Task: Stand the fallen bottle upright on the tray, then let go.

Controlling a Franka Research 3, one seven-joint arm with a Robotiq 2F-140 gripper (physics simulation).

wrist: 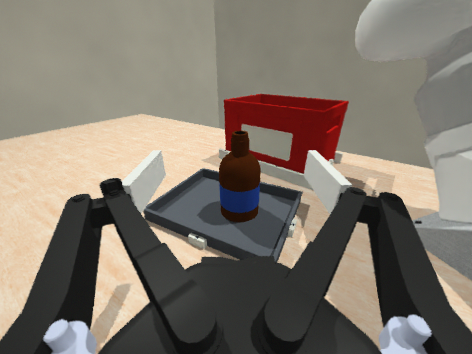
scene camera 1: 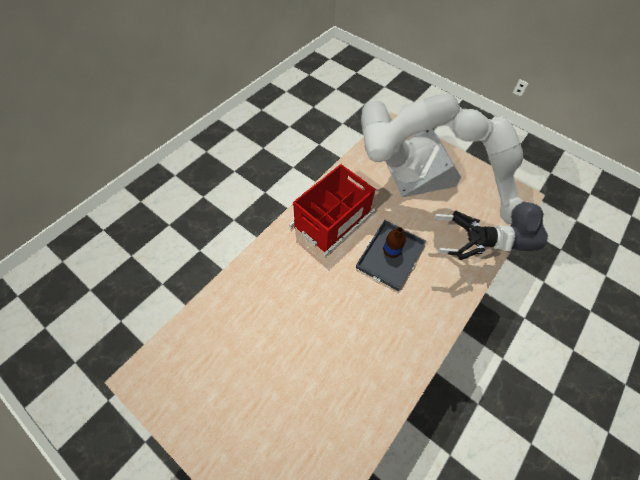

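Note:
A brown bottle [scene camera 1: 394,241] [wrist: 240,175] with a blue band stands upright on the dark grey tray [scene camera 1: 375,258] [wrist: 175,197]. Its neck points up and its base rests on the tray floor, inside the low rim. My gripper [scene camera 1: 442,234] [wrist: 235,163] is open and empty. It is to the right of the tray in the scene view, apart from the bottle, with its fingers pointing toward it. In the wrist view the bottle shows beyond and between the two white fingertips, not touching them.
A red crate [scene camera 1: 348,219] [wrist: 310,125] with compartments stands beyond the tray, to its upper left in the scene view. The robot's base [scene camera 1: 434,173] is at the back of the wooden table [scene camera 1: 268,335]. The table's right edge runs below the gripper.

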